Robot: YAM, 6 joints.
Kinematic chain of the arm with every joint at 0, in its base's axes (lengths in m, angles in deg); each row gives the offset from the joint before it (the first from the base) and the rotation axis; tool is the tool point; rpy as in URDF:
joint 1: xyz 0 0 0.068 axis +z
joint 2: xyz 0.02 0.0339 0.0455 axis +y
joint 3: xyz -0.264 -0.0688 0 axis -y
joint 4: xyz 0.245 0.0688 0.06 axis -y
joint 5: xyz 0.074 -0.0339 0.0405 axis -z
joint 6: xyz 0.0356 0 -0.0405 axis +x
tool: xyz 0 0 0 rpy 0 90 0
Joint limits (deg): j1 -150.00..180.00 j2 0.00..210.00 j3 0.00..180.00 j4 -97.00..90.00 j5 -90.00..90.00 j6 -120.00..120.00
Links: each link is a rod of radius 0.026 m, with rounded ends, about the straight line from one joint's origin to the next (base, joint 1, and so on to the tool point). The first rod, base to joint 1, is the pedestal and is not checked.
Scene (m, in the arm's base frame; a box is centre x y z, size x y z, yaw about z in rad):
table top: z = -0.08
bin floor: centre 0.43 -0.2 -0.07 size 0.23 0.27 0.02 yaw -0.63
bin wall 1: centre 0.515 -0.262 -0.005 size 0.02 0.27 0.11 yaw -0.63
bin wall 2: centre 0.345 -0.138 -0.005 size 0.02 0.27 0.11 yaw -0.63
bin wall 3: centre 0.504 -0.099 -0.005 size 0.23 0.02 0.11 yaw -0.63
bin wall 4: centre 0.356 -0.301 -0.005 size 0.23 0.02 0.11 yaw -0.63
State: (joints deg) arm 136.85 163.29 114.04 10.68 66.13 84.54
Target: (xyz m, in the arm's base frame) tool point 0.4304 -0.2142 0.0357
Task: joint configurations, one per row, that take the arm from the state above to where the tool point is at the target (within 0.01 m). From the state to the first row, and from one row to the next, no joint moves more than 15 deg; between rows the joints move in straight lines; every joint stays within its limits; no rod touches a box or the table.
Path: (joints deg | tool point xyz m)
1: 122.01 151.62 120.61 8.70 69.54 84.06 | -0.2755 0.5037 0.1314
2: 107.17 139.95 127.18 6.71 72.95 83.58 | -0.1323 0.5434 0.2788
3: 92.33 128.28 133.75 4.73 76.36 83.10 | 0.0141 0.5038 0.4184
4: 77.49 116.61 140.32 2.74 79.77 82.62 | 0.1231 0.3930 0.5388
5: 62.65 104.93 146.89 0.76 83.18 82.14 | 0.1635 0.2392 0.6301
6: 47.81 93.26 153.46 -1.23 86.59 81.66 | 0.1230 0.0828 0.6847
7: 32.97 81.59 160.03 -3.21 90.00 81.18 | 0.0115 -0.0350 0.6983
8: 21.91 94.26 146.14 -2.01 86.95 81.85 | 0.1919 0.0389 0.6646
9: 10.84 106.94 132.26 -0.81 83.90 82.52 | 0.3637 0.0336 0.5573
10: -0.23 119.61 118.38 0.39 80.85 83.20 | 0.4762 -0.0371 0.3966
11: -11.29 132.28 104.49 1.59 77.81 83.87 | 0.4987 -0.1350 0.2117
12: -22.36 144.96 90.61 2.80 74.76 84.54 | 0.4304 -0.2142 0.0357

